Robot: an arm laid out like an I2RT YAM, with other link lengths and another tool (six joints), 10 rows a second.
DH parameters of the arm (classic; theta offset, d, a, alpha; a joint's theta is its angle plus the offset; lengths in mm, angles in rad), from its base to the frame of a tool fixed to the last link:
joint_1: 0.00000 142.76 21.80 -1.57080
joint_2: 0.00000 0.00 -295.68 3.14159
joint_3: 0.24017 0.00 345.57 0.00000
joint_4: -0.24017 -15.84 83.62 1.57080
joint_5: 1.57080 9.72 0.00 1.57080
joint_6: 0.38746 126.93 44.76 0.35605
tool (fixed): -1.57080 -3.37 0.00 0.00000
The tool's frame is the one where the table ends.
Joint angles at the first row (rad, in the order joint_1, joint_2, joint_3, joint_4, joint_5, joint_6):
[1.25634 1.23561 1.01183 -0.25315 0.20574 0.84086]
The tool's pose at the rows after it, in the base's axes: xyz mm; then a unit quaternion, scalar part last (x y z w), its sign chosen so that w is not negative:
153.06, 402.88, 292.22, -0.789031, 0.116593, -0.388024, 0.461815
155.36, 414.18, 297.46, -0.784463, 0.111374, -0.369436, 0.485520
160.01, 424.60, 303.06, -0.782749, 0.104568, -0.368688, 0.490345
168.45, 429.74, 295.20, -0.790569, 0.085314, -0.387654, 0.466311
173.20, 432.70, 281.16, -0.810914, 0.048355, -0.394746, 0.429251
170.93, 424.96, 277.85, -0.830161, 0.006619, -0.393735, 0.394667
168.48, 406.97, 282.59, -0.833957, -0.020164, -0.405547, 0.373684
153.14, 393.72, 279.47, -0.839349, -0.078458, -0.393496, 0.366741
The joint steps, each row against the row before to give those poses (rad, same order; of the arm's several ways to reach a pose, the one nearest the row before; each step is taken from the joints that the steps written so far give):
[-0.00338 0.00259 0.00300 0.02346 -0.03227 -0.00603]
[-0.01442 0.01859 0.01487 0.03834 -0.06365 0.00128]
[-0.00516 0.03531 0.03871 0.00464 -0.01570 -0.01343]
[-0.00218 0.04801 0.03160 -0.02548 0.02587 -0.05082]
[-0.00099 0.05656 0.04119 -0.07028 0.00335 -0.06468]
[0.00291 0.01532 0.03616 -0.10746 -0.00624 -0.06421]
[0.00169 -0.04026 -0.01092 -0.06584 0.01933 -0.05457]
[0.02023 -0.04395 -0.03076 -0.05756 -0.03783 -0.08117]

